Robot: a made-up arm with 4 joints.
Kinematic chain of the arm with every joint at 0, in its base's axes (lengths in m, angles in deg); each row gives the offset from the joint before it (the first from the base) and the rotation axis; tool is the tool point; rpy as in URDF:
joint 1: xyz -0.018 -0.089 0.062 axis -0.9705 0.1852 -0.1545
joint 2: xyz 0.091 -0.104 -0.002 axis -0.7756 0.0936 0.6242
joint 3: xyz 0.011 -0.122 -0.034 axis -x
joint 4: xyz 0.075 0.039 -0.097 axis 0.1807 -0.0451 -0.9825
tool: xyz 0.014 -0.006 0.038 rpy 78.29 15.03 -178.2
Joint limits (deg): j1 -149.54..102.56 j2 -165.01..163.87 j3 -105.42..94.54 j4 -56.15..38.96
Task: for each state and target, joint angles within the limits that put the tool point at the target. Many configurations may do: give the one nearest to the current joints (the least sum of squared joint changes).
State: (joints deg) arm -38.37 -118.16 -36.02 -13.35
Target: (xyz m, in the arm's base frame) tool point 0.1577 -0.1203 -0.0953
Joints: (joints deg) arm -25.23 -94.02 -9.07 -2.59
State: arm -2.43 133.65 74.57 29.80
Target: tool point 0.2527 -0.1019 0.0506
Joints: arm 23.77 131.02 88.56 38.96
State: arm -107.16 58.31 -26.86 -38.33
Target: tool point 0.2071 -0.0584 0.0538
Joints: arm -104.72 60.01 -54.46 -35.99
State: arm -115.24 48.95 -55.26 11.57
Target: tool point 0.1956 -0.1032 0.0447
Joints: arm -69.54 76.94 -86.82 27.31
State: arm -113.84 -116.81 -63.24 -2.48
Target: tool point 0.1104 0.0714 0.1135
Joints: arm -145.47 -115.06 -96.90 -10.95
